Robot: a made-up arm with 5 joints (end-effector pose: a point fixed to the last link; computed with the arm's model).
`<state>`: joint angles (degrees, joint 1 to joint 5).
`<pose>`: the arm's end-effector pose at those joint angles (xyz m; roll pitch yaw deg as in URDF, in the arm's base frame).
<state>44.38 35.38 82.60 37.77 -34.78</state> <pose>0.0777 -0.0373 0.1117 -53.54 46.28 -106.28</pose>
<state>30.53 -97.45 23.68 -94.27 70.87</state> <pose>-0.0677 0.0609 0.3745 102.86 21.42 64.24</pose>
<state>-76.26 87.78 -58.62 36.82 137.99</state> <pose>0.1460 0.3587 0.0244 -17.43 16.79 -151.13</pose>
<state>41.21 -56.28 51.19 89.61 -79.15</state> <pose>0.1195 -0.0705 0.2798 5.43 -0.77 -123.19</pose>
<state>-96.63 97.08 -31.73 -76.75 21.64</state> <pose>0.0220 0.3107 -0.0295 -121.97 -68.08 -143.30</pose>
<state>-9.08 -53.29 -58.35 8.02 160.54</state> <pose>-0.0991 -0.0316 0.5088 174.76 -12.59 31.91</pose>
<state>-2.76 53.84 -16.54 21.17 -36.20</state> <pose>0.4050 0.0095 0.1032 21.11 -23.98 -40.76</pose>
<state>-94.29 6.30 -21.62 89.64 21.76</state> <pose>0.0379 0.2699 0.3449 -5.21 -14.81 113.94</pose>
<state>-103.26 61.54 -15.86 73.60 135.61</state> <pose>-0.0112 0.2950 0.0613 22.36 -19.42 -127.79</pose>
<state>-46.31 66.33 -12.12 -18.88 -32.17</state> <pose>0.2923 0.2421 0.0431 38.95 -41.96 -4.09</pose>
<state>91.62 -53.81 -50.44 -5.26 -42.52</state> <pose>0.0468 0.1373 0.5142 -165.86 13.58 135.38</pose>
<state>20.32 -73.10 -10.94 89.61 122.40</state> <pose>-0.0035 0.0119 0.4329 -83.60 29.46 72.84</pose>
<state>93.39 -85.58 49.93 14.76 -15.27</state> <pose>0.0397 -0.0530 0.3527 140.92 -62.65 129.05</pose>
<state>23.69 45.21 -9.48 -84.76 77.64</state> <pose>0.3696 -0.1483 0.2000 -140.03 -9.87 77.86</pose>
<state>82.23 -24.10 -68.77 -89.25 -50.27</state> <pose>0.0356 0.0529 0.5142 -87.35 36.91 -170.64</pose>
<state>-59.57 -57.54 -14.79 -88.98 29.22</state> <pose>0.0184 -0.0696 0.4806 127.23 58.02 -177.62</pose>
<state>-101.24 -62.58 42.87 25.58 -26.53</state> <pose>0.0358 0.1129 0.3486 78.14 -60.15 21.56</pose>
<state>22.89 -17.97 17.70 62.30 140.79</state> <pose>0.2474 -0.0914 0.3134 -19.56 20.40 111.56</pose>
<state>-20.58 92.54 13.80 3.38 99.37</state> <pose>0.1818 0.0412 -0.0803 19.60 -2.22 116.78</pose>
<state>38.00 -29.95 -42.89 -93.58 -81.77</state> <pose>0.0383 -0.0001 0.5170 -103.64 5.29 -129.28</pose>
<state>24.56 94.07 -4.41 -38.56 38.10</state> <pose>0.2552 -0.1019 -0.0825 -25.00 -30.83 17.75</pose>
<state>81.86 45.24 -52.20 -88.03 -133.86</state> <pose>0.0920 -0.3437 0.3344 -176.57 -3.63 -125.32</pose>
